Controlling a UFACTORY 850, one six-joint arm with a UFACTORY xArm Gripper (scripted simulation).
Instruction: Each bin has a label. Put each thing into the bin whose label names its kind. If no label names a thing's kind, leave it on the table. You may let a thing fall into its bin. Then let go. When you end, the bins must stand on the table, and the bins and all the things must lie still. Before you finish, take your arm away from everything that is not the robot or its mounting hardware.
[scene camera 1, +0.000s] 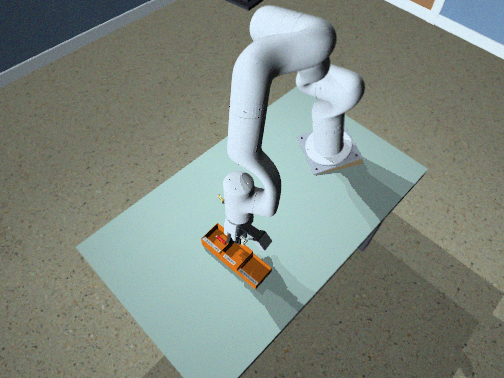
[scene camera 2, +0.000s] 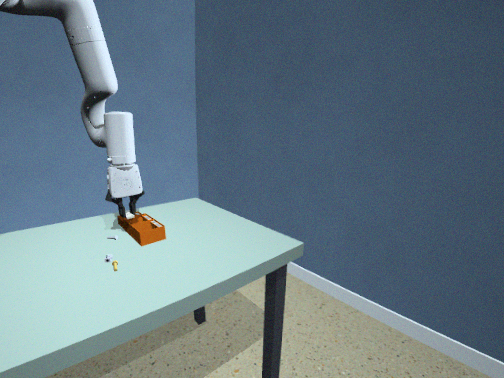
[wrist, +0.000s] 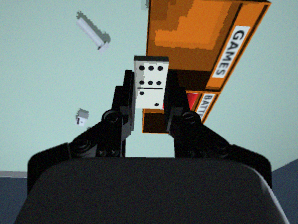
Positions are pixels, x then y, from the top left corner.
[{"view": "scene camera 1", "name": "my gripper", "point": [240, 238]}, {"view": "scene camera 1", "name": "orange bin row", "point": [241, 259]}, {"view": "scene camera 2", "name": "my gripper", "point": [128, 215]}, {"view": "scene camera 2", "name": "orange bin row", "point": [142, 222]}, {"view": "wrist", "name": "my gripper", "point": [150, 84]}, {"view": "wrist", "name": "white domino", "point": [150, 72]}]
